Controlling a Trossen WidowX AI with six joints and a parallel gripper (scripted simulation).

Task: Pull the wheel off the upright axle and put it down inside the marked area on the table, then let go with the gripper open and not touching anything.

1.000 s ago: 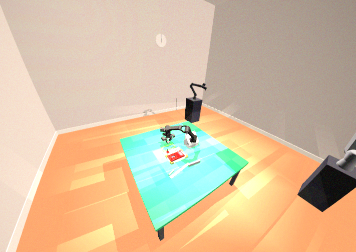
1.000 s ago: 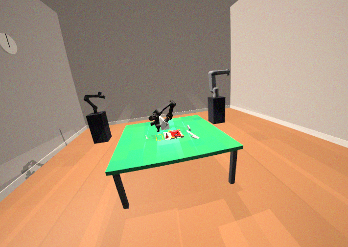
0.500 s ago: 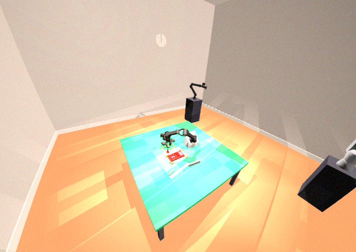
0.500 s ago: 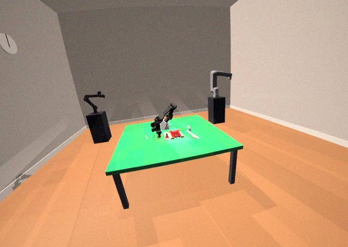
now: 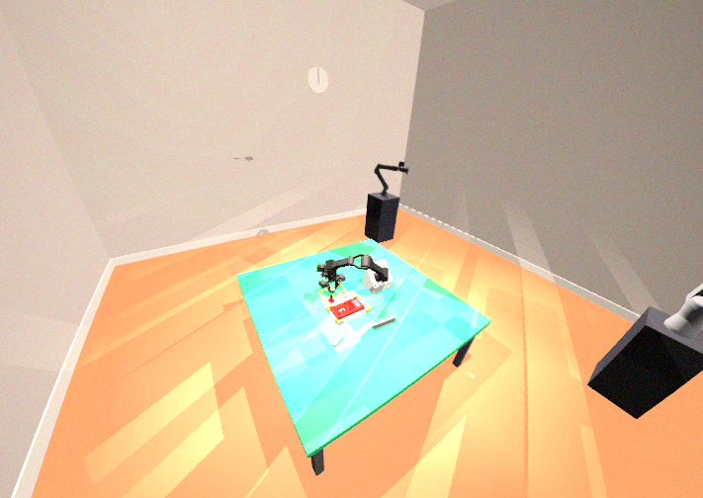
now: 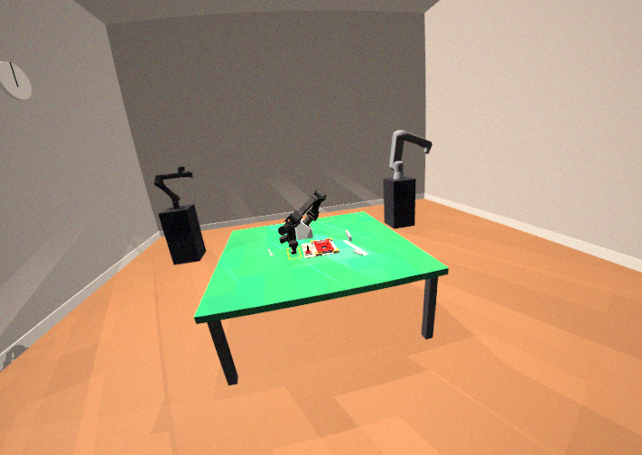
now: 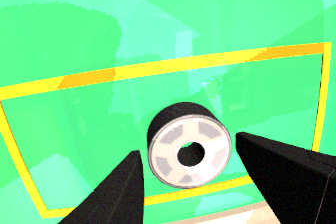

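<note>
Now: the wheel right at my gripper tip. Also, from my gripper tip: upright axle 90 mm to the left, 60 mm ahead, 20 mm above.
</note>
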